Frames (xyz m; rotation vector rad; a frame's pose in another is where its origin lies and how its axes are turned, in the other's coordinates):
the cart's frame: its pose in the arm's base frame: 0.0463 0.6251 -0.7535 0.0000 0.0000 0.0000
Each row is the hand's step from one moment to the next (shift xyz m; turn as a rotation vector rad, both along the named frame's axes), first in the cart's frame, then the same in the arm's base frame.
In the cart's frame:
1: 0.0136 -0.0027 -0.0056 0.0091 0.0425 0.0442
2: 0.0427 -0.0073 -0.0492 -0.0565 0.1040 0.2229
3: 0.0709 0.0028 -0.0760 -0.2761 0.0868 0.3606
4: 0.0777 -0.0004 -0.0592 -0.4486 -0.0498 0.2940
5: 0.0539 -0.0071 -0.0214 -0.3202 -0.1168 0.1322
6: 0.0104 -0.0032 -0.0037 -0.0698 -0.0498 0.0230
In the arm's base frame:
1: 0.0136 -0.0027 -0.0056 0.0091 0.0425 0.0442
2: 0.0427 -0.0073 -0.0492 -0.0565 0.1040 0.2229
3: 0.0709 0.0028 -0.0760 -0.2761 0.0868 0.3606
4: 0.0777 -0.0004 -0.0592 -0.4486 -0.0498 0.2940
5: 0.0539 -0.0071 -0.0214 -0.3202 -0.1168 0.1322
6: 0.0104 -0.0032 -0.0037 -0.0698 -0.0498 0.0230

